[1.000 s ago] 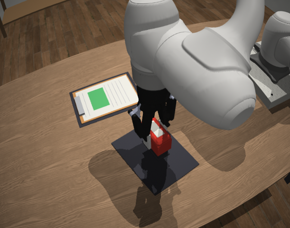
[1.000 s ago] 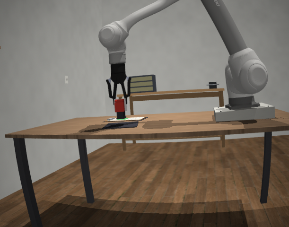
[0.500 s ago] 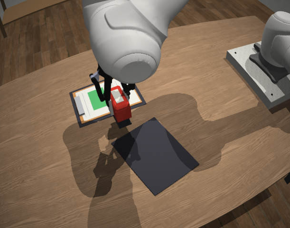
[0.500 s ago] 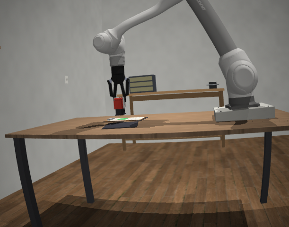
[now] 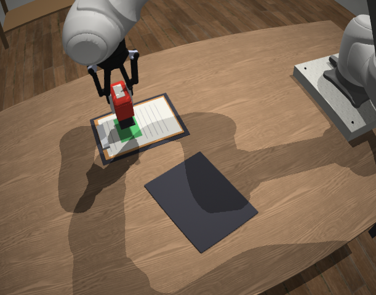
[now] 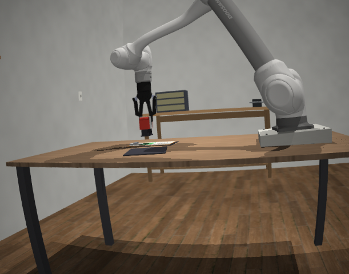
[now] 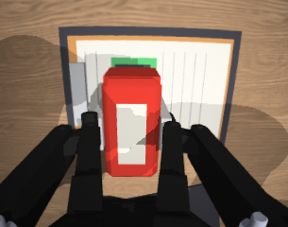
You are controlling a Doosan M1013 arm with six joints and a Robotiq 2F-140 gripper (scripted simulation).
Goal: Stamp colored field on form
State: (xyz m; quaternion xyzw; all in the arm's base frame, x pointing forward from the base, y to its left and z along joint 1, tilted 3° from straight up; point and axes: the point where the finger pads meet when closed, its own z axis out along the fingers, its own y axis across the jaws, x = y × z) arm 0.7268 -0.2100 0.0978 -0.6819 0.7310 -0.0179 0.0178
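Right now my hand is 2 cm above the red stamp. From my hand the other things lie so: mat 7 cm behind, 30 cm to the left, 11 cm below; then clipboard 1 cm behind, 1 cm to the left, 11 cm below.
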